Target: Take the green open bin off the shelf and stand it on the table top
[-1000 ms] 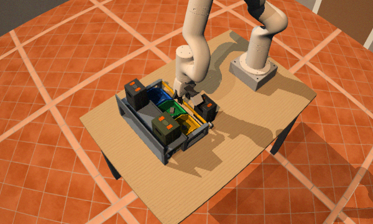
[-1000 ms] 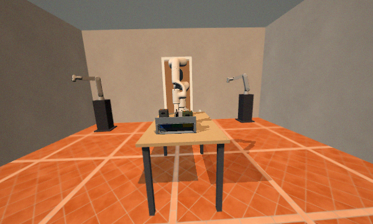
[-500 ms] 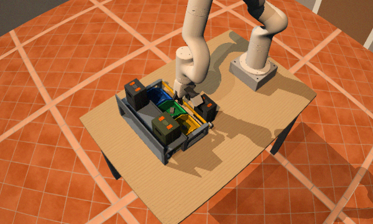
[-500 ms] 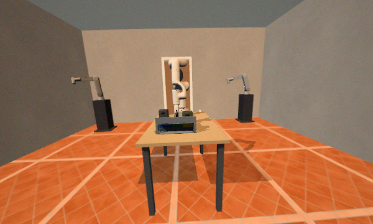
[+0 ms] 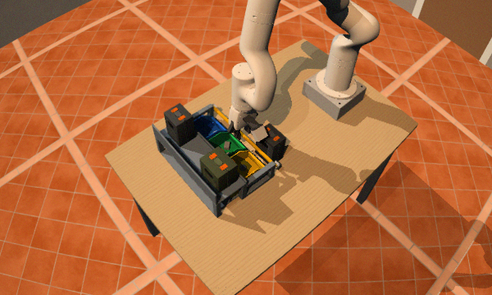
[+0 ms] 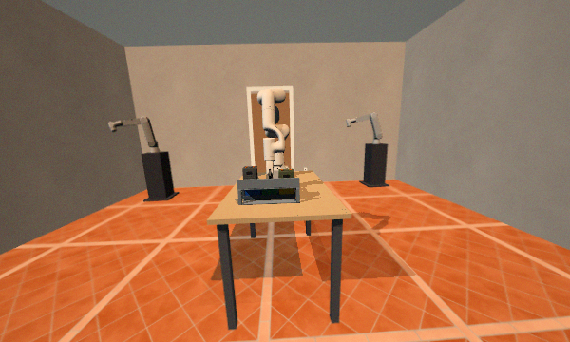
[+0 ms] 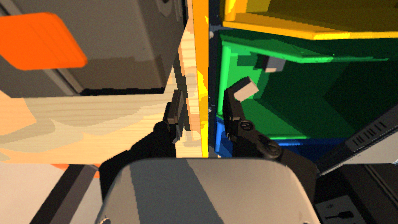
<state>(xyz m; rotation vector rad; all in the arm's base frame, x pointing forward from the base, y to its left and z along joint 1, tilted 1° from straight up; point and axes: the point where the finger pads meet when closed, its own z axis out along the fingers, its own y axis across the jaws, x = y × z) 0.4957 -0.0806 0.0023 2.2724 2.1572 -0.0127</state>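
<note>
Right now the thin yellow rod is 20 mm below my hand. From my hand the other things lie so: green bin (100 mm ahead, 10 mm to the right, 40 mm below); then yellow bin (110 mm ahead, 110 mm to the left, 40 mm below); then dark box (40 mm behind, 110 mm to the left, 20 mm below).
</note>
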